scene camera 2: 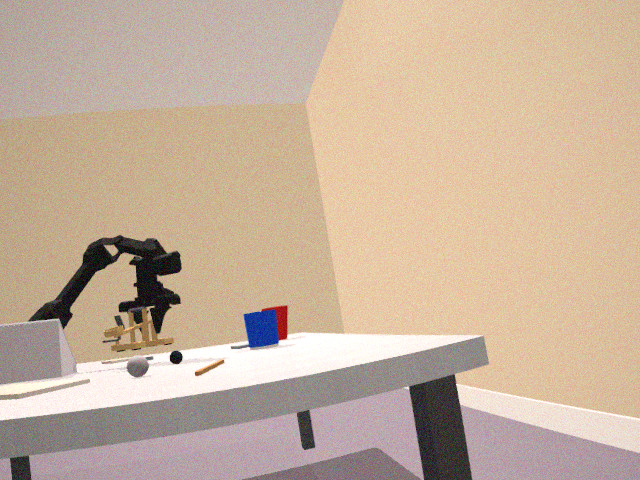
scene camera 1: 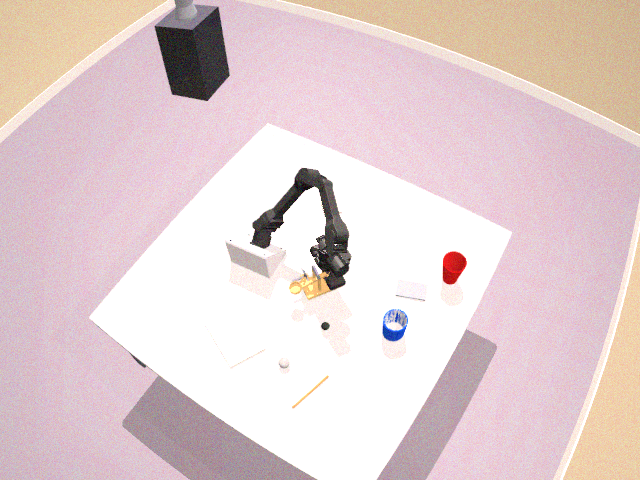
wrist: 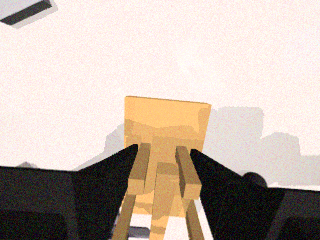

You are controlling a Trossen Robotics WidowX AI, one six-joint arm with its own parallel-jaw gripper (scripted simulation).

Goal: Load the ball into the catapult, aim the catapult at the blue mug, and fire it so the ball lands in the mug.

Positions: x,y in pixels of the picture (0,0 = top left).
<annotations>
wooden catapult: scene camera 2; scene camera 1; wrist 163,182
same spot on wooden catapult: (scene camera 2: 118,331) = (scene camera 1: 296,294)
</annotations>
